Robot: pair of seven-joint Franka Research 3 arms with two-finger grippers.
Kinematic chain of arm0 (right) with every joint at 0, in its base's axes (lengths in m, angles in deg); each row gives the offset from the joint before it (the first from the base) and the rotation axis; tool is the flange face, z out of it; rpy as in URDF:
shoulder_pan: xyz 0 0 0.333 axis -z
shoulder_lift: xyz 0 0 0 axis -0.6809 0.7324 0
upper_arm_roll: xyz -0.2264 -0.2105 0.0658 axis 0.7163 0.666 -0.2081
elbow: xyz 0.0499 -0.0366 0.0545 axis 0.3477 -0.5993 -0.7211
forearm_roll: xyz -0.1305 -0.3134 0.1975 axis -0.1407 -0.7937 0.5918
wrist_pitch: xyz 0 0 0 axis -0.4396 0.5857 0.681
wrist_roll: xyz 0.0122 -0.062 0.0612 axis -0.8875 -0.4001 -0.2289
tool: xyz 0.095 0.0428 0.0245 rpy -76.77 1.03 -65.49
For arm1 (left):
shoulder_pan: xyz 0 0 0.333 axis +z
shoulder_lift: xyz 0 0 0 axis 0.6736 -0.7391 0
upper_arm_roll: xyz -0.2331 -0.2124 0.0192 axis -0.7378 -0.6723 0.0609
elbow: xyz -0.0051 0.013 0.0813 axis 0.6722 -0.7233 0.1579
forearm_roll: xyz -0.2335 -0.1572 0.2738 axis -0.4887 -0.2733 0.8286
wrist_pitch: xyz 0 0 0 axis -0.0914 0.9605 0.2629
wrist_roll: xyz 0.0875 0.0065 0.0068 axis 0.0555 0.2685 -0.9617
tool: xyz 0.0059 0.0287 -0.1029 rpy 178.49 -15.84 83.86
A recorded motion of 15 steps. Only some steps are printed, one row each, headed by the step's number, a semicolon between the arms.
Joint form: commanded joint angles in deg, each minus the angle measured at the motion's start. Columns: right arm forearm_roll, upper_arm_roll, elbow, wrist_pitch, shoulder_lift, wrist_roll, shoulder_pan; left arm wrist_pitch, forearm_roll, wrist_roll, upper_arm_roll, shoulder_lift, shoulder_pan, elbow.
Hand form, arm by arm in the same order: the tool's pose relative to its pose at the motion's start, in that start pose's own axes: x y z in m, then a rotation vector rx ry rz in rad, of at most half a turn. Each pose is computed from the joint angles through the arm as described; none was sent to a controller.
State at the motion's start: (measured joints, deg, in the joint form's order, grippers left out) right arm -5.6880 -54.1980 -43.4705 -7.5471 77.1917 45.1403 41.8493; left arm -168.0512 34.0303 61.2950 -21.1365 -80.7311 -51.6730 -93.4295
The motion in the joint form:
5: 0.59 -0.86 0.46 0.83 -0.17 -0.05 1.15; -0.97 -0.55 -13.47 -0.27 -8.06 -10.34 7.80
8: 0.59 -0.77 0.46 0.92 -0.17 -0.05 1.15; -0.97 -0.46 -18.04 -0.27 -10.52 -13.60 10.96
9: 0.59 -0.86 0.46 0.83 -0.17 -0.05 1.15; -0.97 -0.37 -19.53 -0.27 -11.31 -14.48 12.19
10: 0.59 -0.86 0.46 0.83 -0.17 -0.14 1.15; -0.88 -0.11 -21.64 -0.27 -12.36 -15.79 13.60
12: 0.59 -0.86 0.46 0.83 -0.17 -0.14 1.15; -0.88 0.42 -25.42 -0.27 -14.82 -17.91 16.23
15: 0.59 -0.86 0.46 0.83 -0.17 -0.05 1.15; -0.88 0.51 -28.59 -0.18 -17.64 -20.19 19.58
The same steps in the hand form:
5: -0.0029 0.0013 -0.0038 0.0098 -0.0038 0.0040; -0.0060 0.0968 0.0179 -0.0296 -0.0233 -0.0587
8: -0.0031 0.0021 -0.0037 0.0099 -0.0053 0.0055; -0.0096 0.1300 0.0200 -0.0412 -0.0259 -0.0803
9: -0.0029 0.0013 -0.0038 0.0098 -0.0038 0.0040; -0.0093 0.1406 0.0192 -0.0470 -0.0237 -0.0895
10: -0.0029 0.0013 -0.0038 0.0098 -0.0038 0.0055; -0.0113 0.1545 0.0200 -0.0500 -0.0246 -0.0999
12: -0.0029 0.0013 -0.0038 0.0098 -0.0038 0.0055; -0.0141 0.1778 0.0257 -0.0525 -0.0304 -0.1232
15: -0.0029 0.0013 -0.0038 0.0098 -0.0038 0.0040; -0.0157 0.2044 0.0306 -0.0635 -0.0363 -0.1409

